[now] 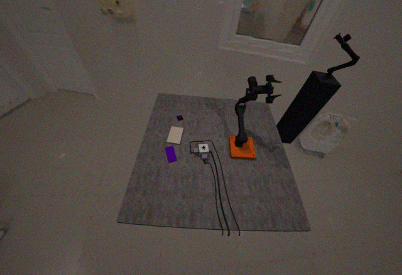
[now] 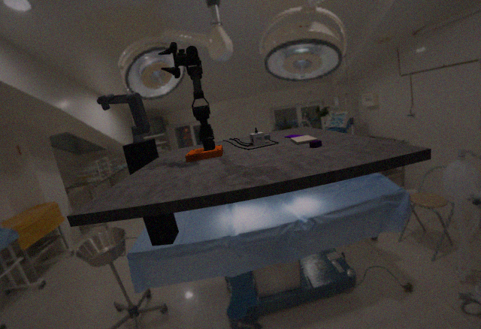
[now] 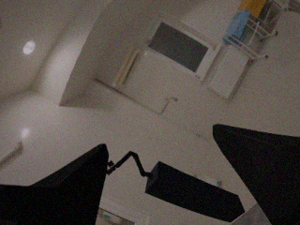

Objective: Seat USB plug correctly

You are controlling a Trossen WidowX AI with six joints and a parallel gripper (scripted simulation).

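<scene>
My gripper tip is now 49 cm above the black USB plug, 47 cm short of it and 22 cm to the right of it. The rest, counted from my gripper tip: cream card 73 cm ahead, 57 cm below, 8 cm to the left; small purple cube 73 cm ahead, 57 cm below, 13 cm to the right; purple flat card 73 cm ahead, 58 cm below, 27 cm to the left.
</scene>
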